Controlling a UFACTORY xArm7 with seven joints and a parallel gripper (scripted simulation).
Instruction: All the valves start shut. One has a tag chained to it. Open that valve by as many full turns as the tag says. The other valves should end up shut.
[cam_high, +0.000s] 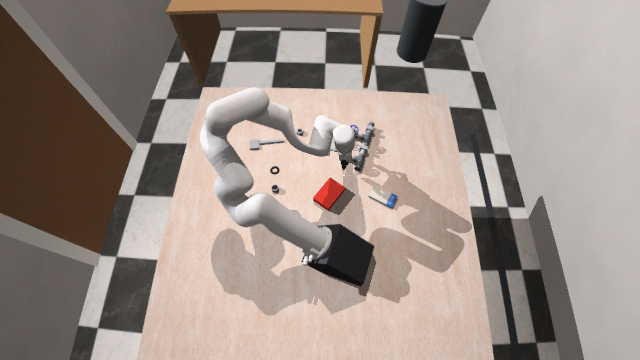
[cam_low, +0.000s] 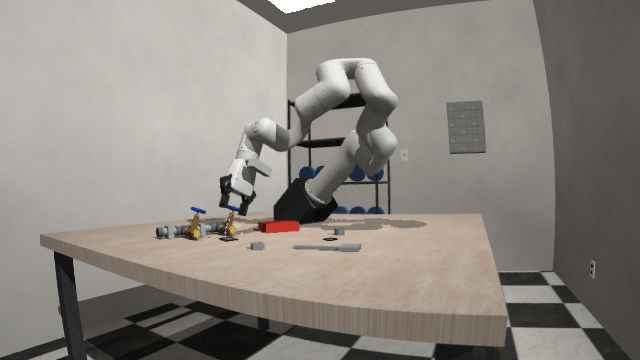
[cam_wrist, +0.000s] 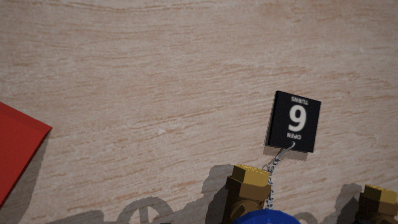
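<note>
The black tag lies 80 mm below my hand, 70 mm ahead of it and 60 mm to the left of it. Round my hand: red block 170 mm behind, 70 mm below, 20 mm to the left; then white box 200 mm to the right, 120 mm behind, 80 mm below; then grey flat tool 390 mm to the left, 80 mm below.
</note>
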